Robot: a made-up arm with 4 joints.
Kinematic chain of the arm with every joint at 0, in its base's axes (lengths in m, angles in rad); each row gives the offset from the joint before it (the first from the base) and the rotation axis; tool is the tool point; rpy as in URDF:
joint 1: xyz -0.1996 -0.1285 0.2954 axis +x
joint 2: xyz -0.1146 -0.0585 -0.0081 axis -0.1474 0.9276 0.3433
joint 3: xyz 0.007 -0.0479 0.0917 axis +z
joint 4: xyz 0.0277 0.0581 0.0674 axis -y
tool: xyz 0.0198 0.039 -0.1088 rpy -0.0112 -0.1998 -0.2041
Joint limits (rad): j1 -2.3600..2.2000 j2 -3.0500..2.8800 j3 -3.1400..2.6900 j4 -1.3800..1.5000
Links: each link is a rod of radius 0.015 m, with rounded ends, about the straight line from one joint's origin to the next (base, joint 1, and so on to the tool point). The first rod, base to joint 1, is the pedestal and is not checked.
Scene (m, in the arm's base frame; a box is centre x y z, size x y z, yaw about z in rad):
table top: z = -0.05
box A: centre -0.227 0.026 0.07 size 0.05 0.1 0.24 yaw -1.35
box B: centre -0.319 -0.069 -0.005 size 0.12 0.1 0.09 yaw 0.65
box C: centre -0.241 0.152 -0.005 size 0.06 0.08 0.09 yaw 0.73
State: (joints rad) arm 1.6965 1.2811 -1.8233 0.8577
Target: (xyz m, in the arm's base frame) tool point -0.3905 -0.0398 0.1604
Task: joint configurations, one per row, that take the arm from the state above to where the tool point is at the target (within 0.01 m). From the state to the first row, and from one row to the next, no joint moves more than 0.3 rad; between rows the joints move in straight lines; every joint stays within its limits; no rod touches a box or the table.
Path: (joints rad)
1: 1.7804 1.5424 -1.7460 0.9648
2: 1.8643 1.8037 -1.6687 1.0718
3: 1.9482 2.0649 -1.5914 1.1788
4: 2.0322 2.3262 -1.5141 1.2859
5: 2.1161 2.5875 -1.4368 1.3930
6: 2.2000 2.8488 -1.3595 1.5000
7: 2.0778 2.8115 -1.3024 1.2593
8: 1.9555 2.7743 -1.2454 1.0185
9: 1.8333 2.7370 -1.1883 0.7778
10: 1.7110 2.6998 -1.1313 0.5370
11: 1.5888 2.6625 -1.0742 0.2963
12: 1.3433 2.7098 -1.0398 0.2809
13: 1.0977 2.7571 -1.0054 0.2656

